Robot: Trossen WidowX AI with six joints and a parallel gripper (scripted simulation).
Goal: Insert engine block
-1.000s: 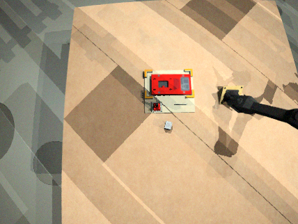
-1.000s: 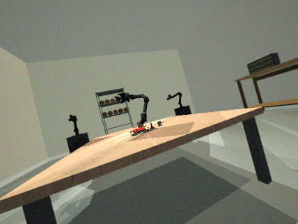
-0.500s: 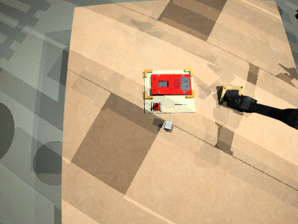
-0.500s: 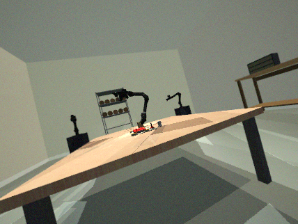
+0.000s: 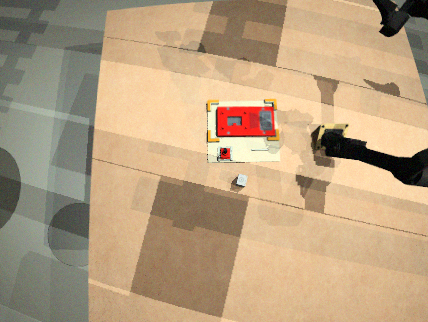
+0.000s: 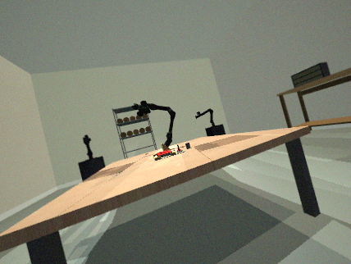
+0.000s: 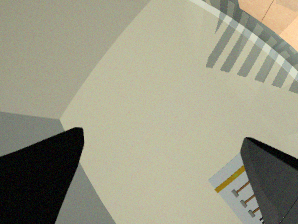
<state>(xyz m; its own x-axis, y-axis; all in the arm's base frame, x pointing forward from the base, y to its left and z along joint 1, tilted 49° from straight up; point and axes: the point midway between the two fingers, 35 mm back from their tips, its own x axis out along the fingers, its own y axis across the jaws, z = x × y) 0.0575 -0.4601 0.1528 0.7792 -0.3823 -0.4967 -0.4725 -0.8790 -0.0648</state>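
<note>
Right now my gripper tip is 47 cm above the engine block, 35 cm to the right of it and 24 cm short of it.
</note>
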